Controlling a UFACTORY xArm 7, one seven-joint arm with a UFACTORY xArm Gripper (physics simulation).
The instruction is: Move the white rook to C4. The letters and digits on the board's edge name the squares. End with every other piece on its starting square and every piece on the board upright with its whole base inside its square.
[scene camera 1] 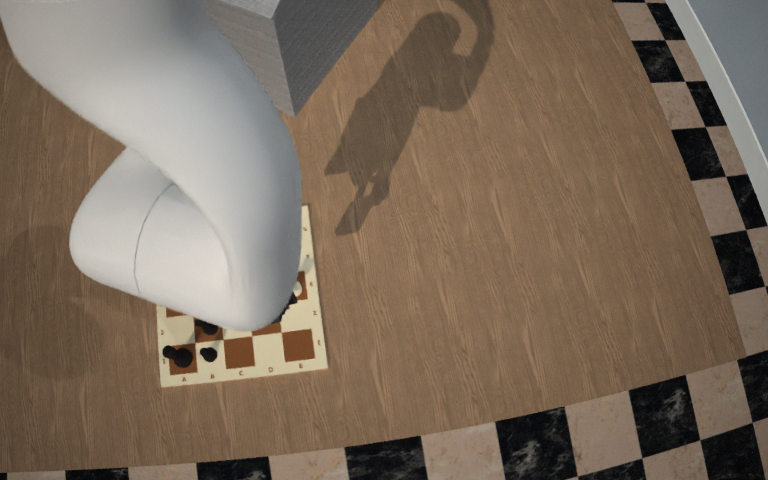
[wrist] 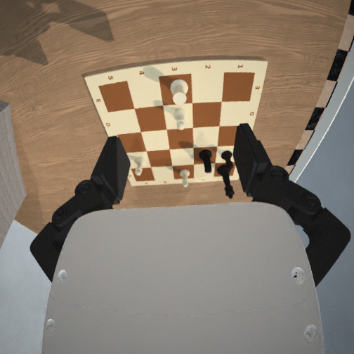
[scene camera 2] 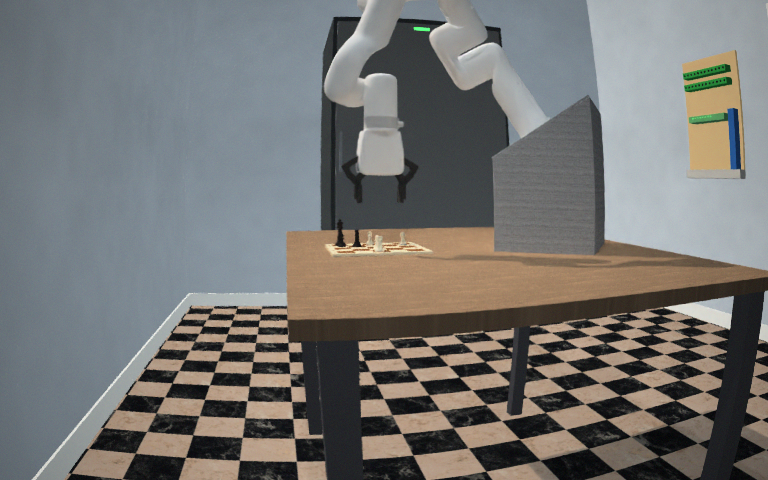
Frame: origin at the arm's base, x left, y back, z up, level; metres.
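Seen in the pictures: gripper, between the fingertips: [scene camera 2: 379, 202]; arm's base, origin of its link: [scene camera 2: 542, 140].
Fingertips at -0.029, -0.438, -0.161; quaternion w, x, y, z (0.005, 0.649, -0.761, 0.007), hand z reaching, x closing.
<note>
Offsets run from my fingertips to a thing's middle, as dx, dy, dz. "spot": to the spot under its first point.
The white rook @[+0.003, -0.003, -0.089] [scene camera 1: 297, 288] [scene camera 2: 378, 243] [wrist: 179, 92] stands upright on E3 of the chessboard @[spot: +0.009, -0.097, -0.105] [scene camera 1: 321, 356] [wrist: 259, 72]. In the wrist view C4 is a light square with no piece on it, left of the board's middle. My gripper [scene camera 2: 379, 200] [wrist: 178, 143] is open and empty, pointing down and high above the board. In the wrist view its fingers stand on either side of the board's lower half, and the rook appears beyond the fingertips. In scene camera 1 the arm hides much of the board and most of the gripper.
A white pawn [wrist: 181, 118] stands on D3, beside the rook. White pieces stand on B5 [wrist: 139, 165] and A3 [wrist: 185, 177]. Black pieces stand on B2 [wrist: 206, 159], B1 [wrist: 227, 159] and A1 [wrist: 226, 177]. A tall grey block [scene camera 1: 322, 45] [scene camera 2: 543, 192] stands on the table.
</note>
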